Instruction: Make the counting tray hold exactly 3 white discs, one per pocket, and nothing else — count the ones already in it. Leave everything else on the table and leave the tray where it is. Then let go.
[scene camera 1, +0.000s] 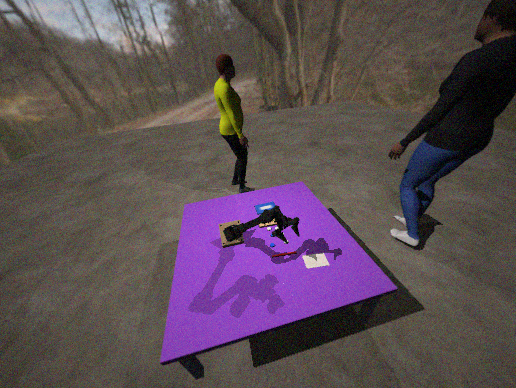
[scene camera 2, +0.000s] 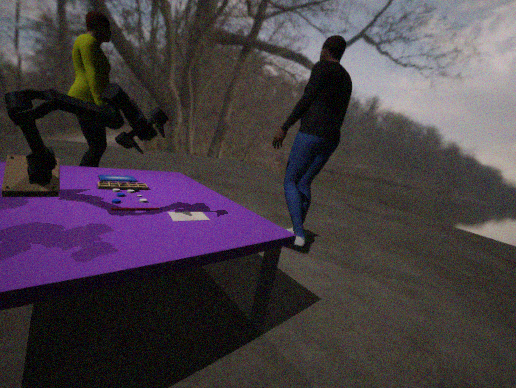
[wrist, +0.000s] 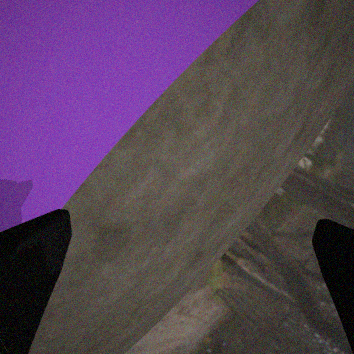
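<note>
The counting tray (scene camera 1: 268, 225) (scene camera 2: 123, 188) is wooden with small pockets; the arm partly covers it in scene camera 1, and its pocket contents are too small to tell. Several white discs lie in front of it, among them one white disc (scene camera 1: 269, 228) (scene camera 2: 116, 190) near its front edge, another (scene camera 2: 131, 191) beside that, and one (scene camera 2: 143, 200) farther out. Two blue discs, one nearer the tray (scene camera 1: 271, 235) (scene camera 2: 120, 195) and one farther (scene camera 1: 272, 245) (scene camera 2: 116, 201), lie among them. My gripper (scene camera 1: 292, 238) (scene camera 2: 152, 144) (wrist: 196, 229) is open and empty, high above the table.
A blue object with a white label (scene camera 1: 258, 209) (scene camera 2: 107, 178) lies behind the tray. A red stick (scene camera 1: 284, 254) (scene camera 2: 135, 209) and a white paper (scene camera 1: 316, 261) (scene camera 2: 188, 216) lie in front. The arm stands on a wooden board. Two people stand beyond the purple table (scene camera 1: 340, 290) (scene camera 2: 200, 240) (wrist: 90, 75).
</note>
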